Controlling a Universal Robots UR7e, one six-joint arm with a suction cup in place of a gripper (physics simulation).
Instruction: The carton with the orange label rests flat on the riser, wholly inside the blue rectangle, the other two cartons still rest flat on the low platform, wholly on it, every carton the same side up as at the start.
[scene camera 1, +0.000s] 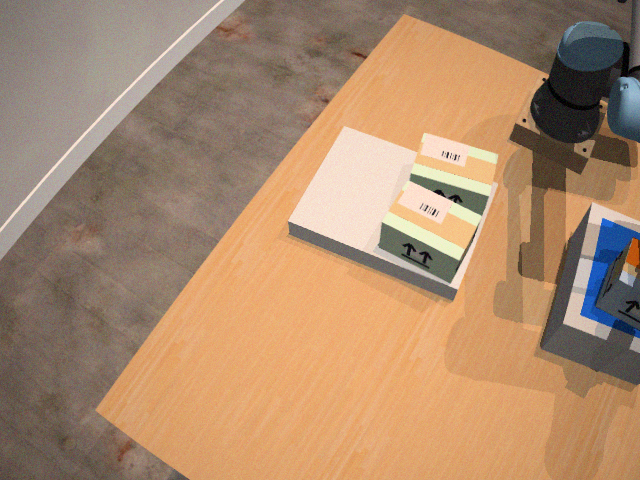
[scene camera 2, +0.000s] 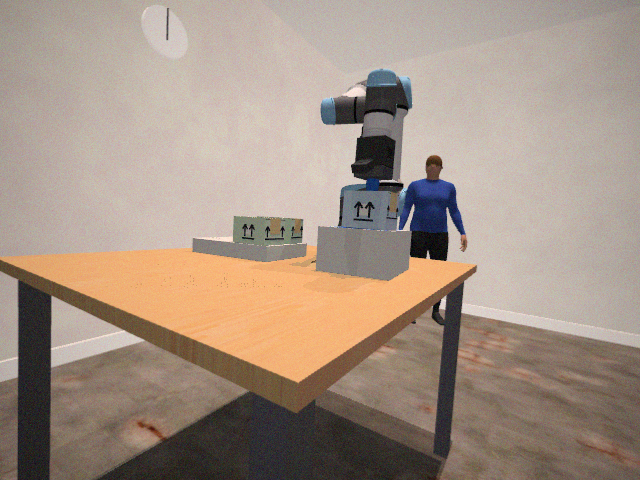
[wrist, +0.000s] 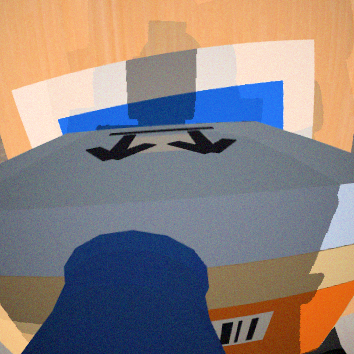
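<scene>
The grey-blue carton with the orange label is upright and level, its arrows pointing up. Its base is at the top of the riser; any thin gap is too small to tell. Blue rectangle shows along its visible sides; its far side is hidden. My suction gripper is on the carton's top and holds it. Two green cartons, one nearer and one behind, stand flat and upright on the low platform.
The arm's base stands on the table behind the riser. The low platform is left of the riser. A person in a blue top stands behind the table in the second scene view.
</scene>
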